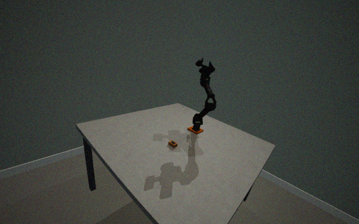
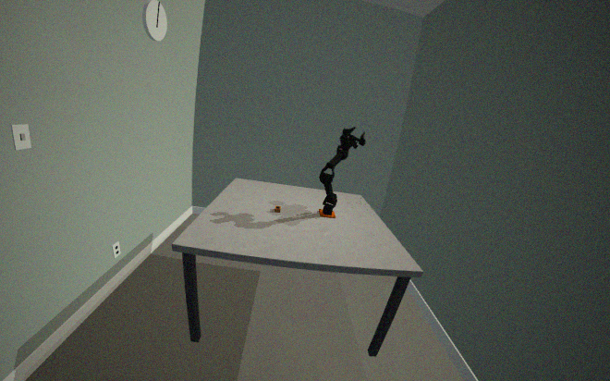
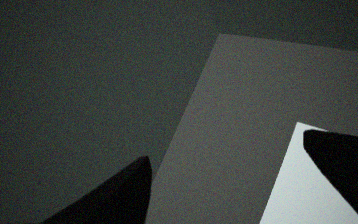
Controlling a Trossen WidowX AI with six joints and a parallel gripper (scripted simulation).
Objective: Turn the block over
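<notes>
The orange block is 49 cm ahead of my gripper tip, 26 cm to the left of it and 63 cm below it.
</notes>
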